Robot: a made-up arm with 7 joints. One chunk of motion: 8 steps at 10 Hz.
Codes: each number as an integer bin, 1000 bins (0 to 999) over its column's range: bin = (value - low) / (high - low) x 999, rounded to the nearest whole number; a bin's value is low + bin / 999 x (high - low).
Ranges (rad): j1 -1.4..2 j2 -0.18..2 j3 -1.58..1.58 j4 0..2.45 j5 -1.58..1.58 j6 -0.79..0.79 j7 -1.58..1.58
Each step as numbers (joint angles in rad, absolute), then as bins.
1 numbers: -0.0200 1.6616 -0.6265 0.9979 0.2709 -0.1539 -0.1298
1 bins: 405 844 301 407 585 402 458
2 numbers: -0.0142 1.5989 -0.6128 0.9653 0.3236 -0.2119 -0.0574
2 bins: 407 815 306 394 602 366 481
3 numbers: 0.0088 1.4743 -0.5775 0.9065 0.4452 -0.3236 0.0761
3 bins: 414 758 317 370 640 295 524
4 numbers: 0.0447 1.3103 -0.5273 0.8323 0.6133 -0.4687 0.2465
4 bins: 424 683 333 339 693 203 577
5 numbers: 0.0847 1.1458 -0.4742 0.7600 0.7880 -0.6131 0.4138
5 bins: 436 608 350 310 749 112 630
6 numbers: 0.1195 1.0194 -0.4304 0.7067 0.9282 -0.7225 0.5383
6 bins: 446 550 363 288 793 43 670
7 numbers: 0.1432 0.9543 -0.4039 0.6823 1.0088 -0.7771 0.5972
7 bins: 453 520 372 278 818 8 688
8 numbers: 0.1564 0.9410 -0.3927 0.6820 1.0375 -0.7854 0.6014
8 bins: 457 514 375 278 827 3 690
